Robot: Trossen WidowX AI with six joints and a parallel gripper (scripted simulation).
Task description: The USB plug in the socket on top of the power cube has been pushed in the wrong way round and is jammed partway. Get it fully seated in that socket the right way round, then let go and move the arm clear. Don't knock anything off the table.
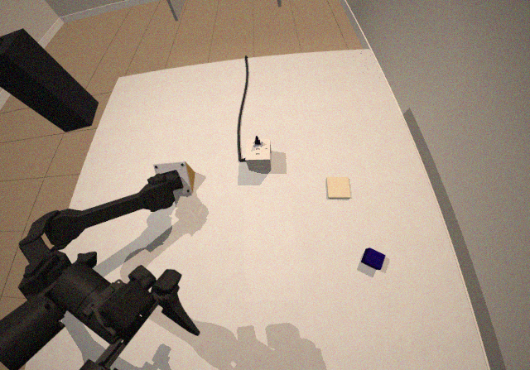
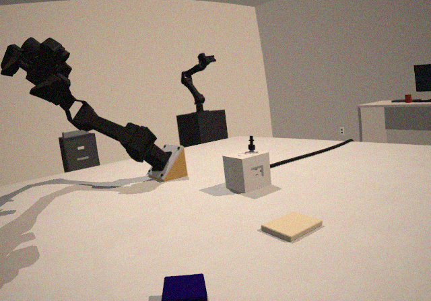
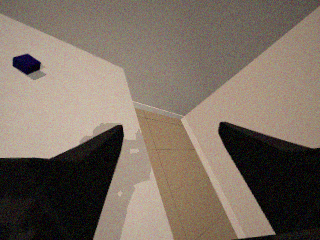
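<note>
My gripper tip is 480 mm to the right of the dark USB plug, 210 mm above it and 150 mm short of it. Round my gripper tip: dark blue block 410 mm ahead, 290 mm below, 80 mm to the left; flat tan pad 380 mm ahead, 310 mm to the left, 300 mm below; USB socket 480 mm to the left, 240 mm below, 150 mm ahead.
</note>
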